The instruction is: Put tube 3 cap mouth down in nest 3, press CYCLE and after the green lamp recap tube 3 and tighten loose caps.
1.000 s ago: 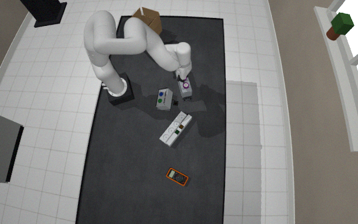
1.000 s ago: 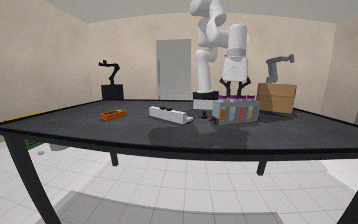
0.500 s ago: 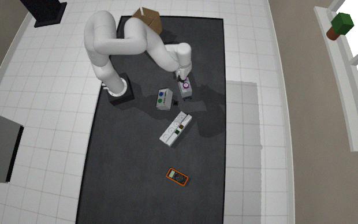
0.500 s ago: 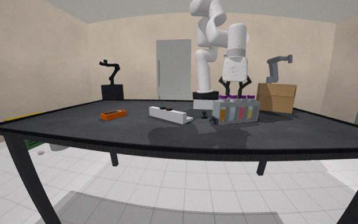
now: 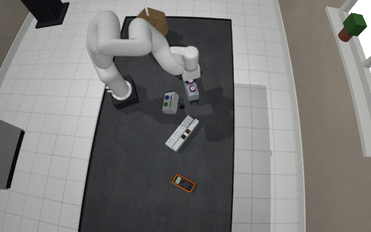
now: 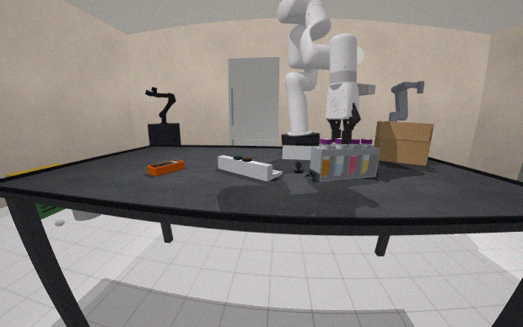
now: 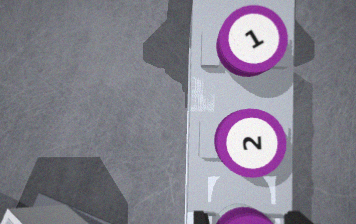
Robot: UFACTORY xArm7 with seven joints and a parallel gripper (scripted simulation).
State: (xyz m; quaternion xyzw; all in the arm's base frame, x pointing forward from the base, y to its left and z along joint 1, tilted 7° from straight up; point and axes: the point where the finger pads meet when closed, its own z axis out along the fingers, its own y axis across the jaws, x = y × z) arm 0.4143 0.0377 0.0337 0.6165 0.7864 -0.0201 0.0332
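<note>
Now: the purple cap 10 mm below my hand. Round my hand: blue cycle key: 140 mm behind, 80 mm to the right, 60 mm below; then green ready key: 150 mm behind, 120 mm to the right, 60 mm below; then key housing: 130 mm behind, 100 mm to the right, 80 mm below.
</note>
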